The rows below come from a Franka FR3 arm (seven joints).
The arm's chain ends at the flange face. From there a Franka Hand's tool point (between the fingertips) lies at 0.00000 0.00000 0.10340 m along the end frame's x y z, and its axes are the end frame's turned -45 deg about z.
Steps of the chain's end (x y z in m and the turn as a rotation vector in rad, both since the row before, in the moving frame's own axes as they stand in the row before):
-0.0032 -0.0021 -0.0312 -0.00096 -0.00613 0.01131
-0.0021 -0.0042 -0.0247 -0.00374 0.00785 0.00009
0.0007 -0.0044 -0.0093 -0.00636 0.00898 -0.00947
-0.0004 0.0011 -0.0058 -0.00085 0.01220 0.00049
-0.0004 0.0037 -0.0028 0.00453 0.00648 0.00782
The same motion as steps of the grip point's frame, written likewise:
-0.0013 -0.0041 -0.0312 0.00366 -0.00501 0.01131
0.0018 -0.0036 -0.0247 -0.00820 0.00291 0.00009
0.0038 -0.0015 -0.0093 -0.01085 0.00185 -0.00947
-0.0002 0.0014 -0.0058 -0.00923 0.00803 0.00049
-0.0021 0.0025 -0.0028 -0.00138 0.00779 0.00782

